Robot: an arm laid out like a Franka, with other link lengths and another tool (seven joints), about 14 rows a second.
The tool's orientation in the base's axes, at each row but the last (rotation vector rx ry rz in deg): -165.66, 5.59, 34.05; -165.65, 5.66, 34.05; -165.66, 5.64, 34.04; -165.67, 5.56, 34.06; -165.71, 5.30, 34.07; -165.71, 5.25, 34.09; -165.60, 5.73, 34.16; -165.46, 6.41, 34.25; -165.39, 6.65, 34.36; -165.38, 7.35, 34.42; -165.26, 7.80, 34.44; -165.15, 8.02, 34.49
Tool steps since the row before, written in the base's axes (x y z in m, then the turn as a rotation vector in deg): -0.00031, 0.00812, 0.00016, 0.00, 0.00, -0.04; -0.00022, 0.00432, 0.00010, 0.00, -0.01, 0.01; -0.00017, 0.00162, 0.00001, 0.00, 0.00, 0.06; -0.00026, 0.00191, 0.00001, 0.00, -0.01, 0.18; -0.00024, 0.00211, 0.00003, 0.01, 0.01, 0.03; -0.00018, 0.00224, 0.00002, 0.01, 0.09, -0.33; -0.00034, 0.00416, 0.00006, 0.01, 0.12, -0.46; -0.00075, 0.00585, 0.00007, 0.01, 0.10, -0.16; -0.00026, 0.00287, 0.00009, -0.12, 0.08, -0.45; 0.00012, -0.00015, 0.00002, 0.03, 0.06, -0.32; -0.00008, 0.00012, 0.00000, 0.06, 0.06, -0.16; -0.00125, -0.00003, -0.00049, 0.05, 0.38, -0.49
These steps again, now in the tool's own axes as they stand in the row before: -0.00056, -0.00795, 0.00157, 0.02, 0.01, 0.04; -0.00036, -0.00423, 0.00084, 0.00, 0.01, -0.01; -0.00020, -0.00157, 0.00037, -0.02, -0.01, -0.05; -0.00029, -0.00185, 0.00047, -0.07, -0.02, -0.16; -0.00028, -0.00205, 0.00048, 0.00, -0.02, -0.03; -0.00022, -0.00218, 0.00049, 0.14, -0.03, 0.31; -0.00045, -0.00405, 0.00090, 0.19, -0.04, 0.43; -0.00092, -0.00566, 0.00140, 0.07, -0.07, 0.16; -0.00038, -0.00279, 0.00060, 0.07, 0.01, 0.47; 0.00011, 0.00013, -0.00009, 0.15, -0.01, 0.29; -0.00008, -0.00011, 0.00006, 0.12, -0.04, 0.13; -0.00094, 0.00028, 0.00092, 0.22, -0.29, 0.50
